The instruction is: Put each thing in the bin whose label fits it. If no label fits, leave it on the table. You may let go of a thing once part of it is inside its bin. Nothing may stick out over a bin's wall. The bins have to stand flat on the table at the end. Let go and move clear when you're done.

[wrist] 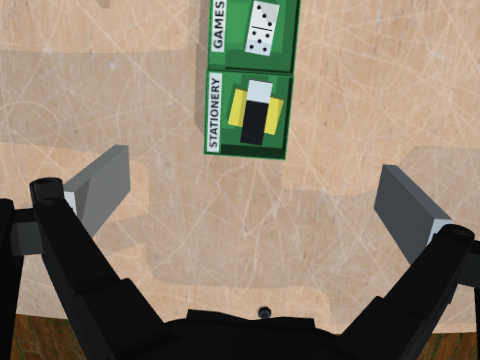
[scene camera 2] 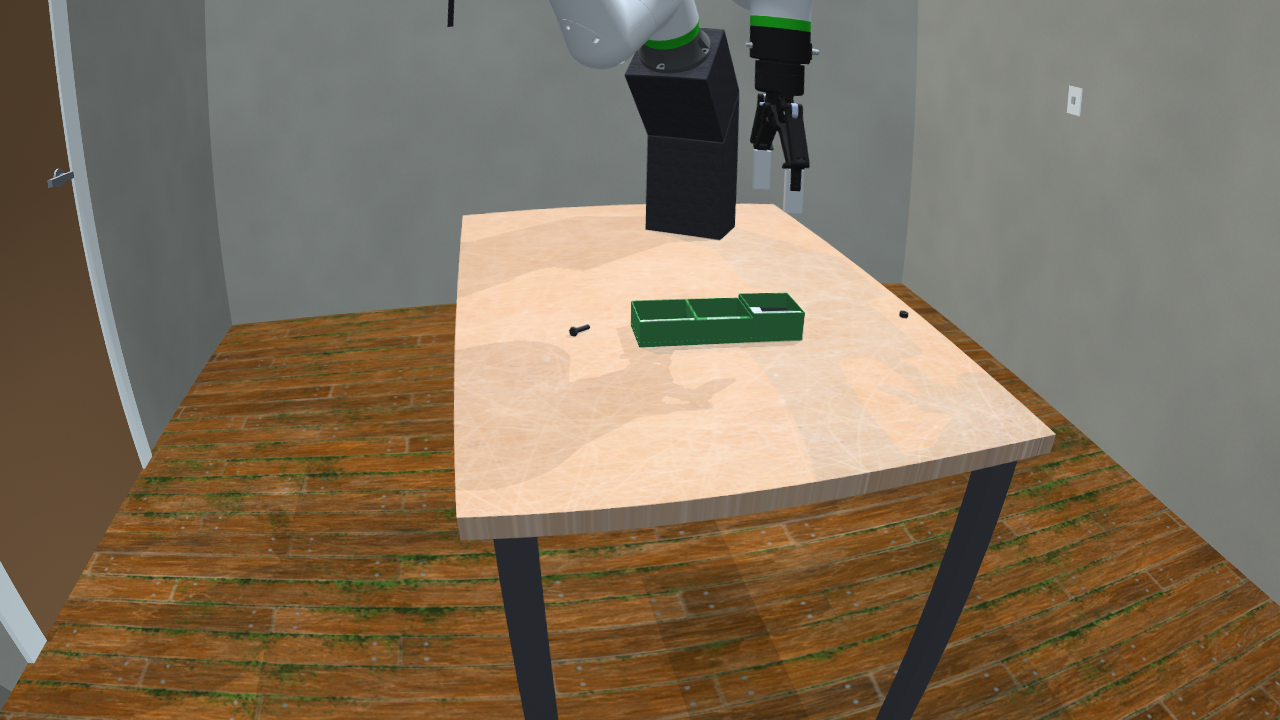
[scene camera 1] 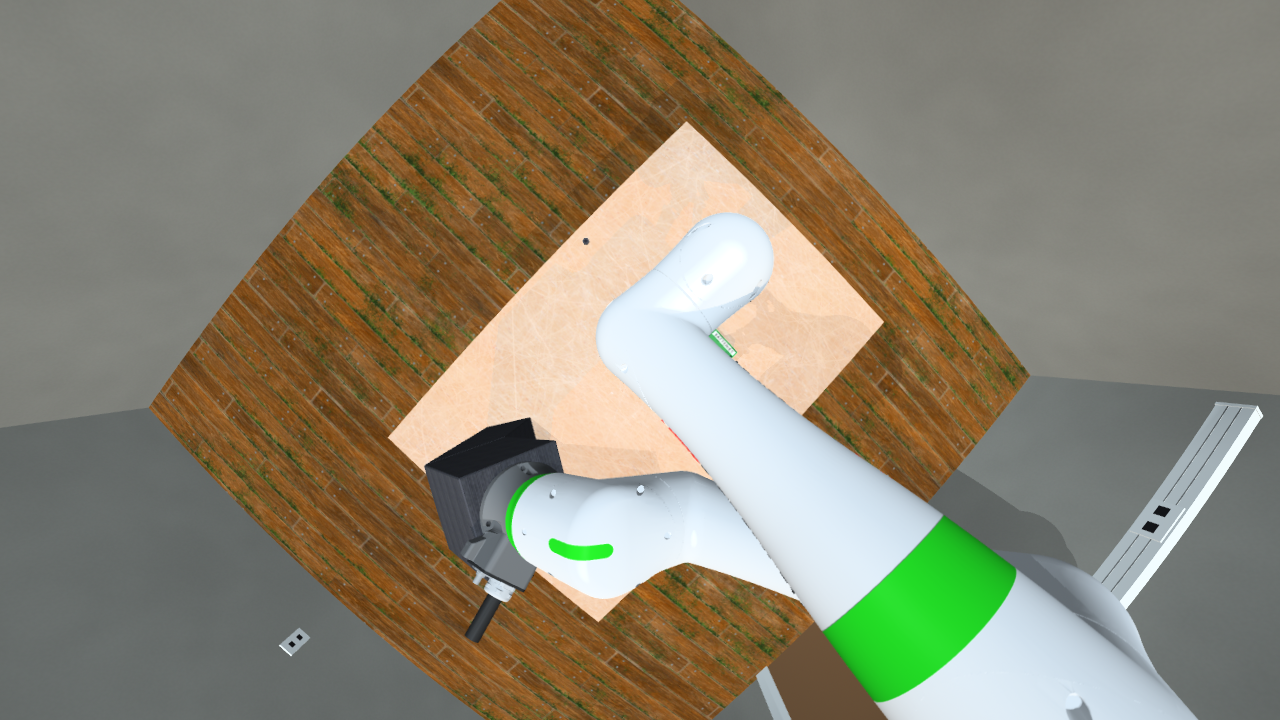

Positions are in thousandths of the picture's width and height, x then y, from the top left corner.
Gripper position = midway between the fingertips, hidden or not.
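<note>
The gripper (scene camera 2: 606,277) appears together with a green bin (scene camera 2: 577,449). The wrist view takes in a yellow block (wrist: 495,312), and with it the bin (wrist: 478,188) and the gripper (wrist: 528,493).
</note>
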